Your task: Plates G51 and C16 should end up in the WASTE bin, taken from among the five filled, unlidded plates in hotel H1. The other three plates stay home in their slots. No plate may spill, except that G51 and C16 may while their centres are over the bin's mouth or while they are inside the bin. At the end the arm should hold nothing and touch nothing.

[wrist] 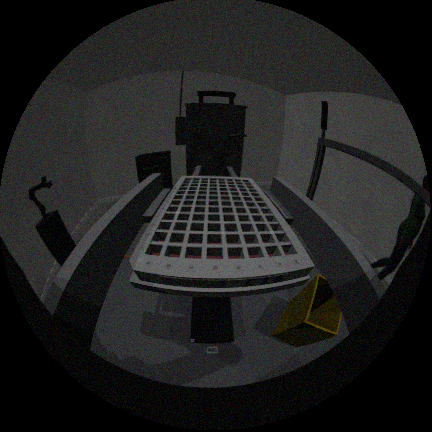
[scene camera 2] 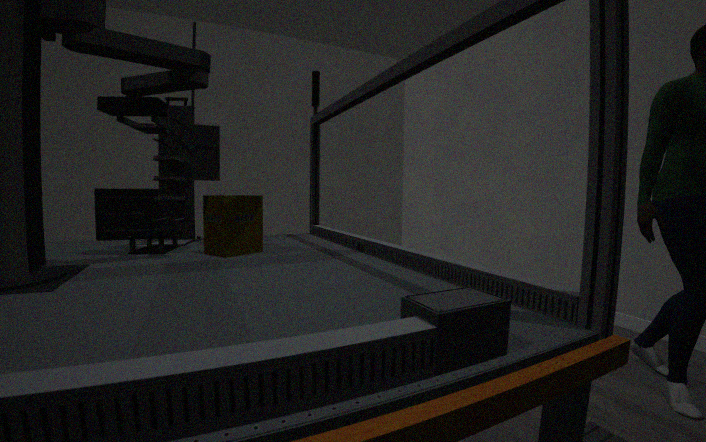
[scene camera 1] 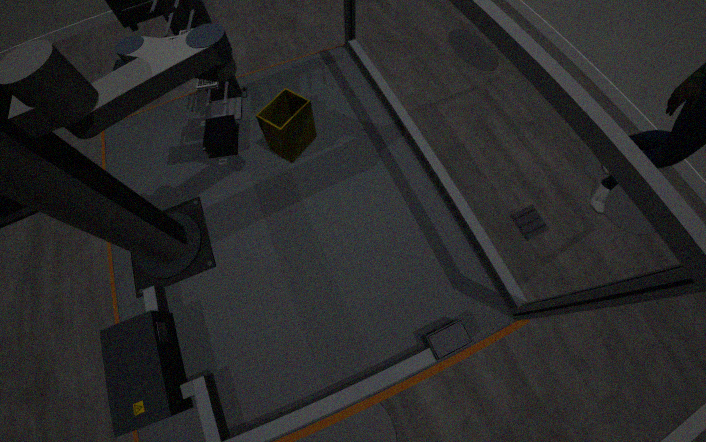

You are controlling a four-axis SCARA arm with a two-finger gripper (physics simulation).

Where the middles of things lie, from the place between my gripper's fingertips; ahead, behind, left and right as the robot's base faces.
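I find the hotel H1 (scene camera 2: 170, 209) 60 mm ahead of my hand, 230 mm to the left of it and 160 mm below it. Going by their middles, the hotel H1 is the nearest to my hand of the things named here. The dark cabinet (scene camera 1: 135, 361) is 420 mm behind my hand, 790 mm to the right of it and 390 mm below it. Then there is the grey box (scene camera 2: 465, 337), which sits well ahead of my hand, well to the right of it and well below it; going by their middles, it is the farthest from my hand of the things named here.
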